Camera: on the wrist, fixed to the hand. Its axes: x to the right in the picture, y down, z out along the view.
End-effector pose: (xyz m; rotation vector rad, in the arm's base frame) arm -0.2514 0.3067 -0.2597 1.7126 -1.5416 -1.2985
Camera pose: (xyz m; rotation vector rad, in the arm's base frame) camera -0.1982 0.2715 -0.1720 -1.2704 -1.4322 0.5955
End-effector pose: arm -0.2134 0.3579 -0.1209 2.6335 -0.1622 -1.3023
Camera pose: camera -0.1406 0.3138 -0.0537 -0.0406 -2.1099 0.3452
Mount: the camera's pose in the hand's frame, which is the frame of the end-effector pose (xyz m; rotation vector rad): 0.0003 0.0574 -0.0920 -0.1277 0.1835 3.0973
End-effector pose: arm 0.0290 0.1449 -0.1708 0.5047 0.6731 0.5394
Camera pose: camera -0.0515 0.2118 -0.1990 -0.7479 0.5285 -2.4696
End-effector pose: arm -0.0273 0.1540 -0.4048 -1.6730 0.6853 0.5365
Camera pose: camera -0.0682 0.0560 -0.4269 -0.6549 -2.0161 -1.5114
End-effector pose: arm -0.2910 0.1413 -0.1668 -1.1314 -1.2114 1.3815
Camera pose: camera -0.2044 0.1491 -0.2316 1.3161 -1.0836 -1.0289
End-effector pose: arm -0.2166 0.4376 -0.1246 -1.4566 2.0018 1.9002
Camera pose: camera -0.2008 0.3545 -0.0567 -1.3437 -1.0225 -0.0456
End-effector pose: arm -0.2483 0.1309 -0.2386 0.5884 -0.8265 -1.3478
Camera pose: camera -0.1403 0.1310 -0.2485 -0.8037 -0.4623 1.4887
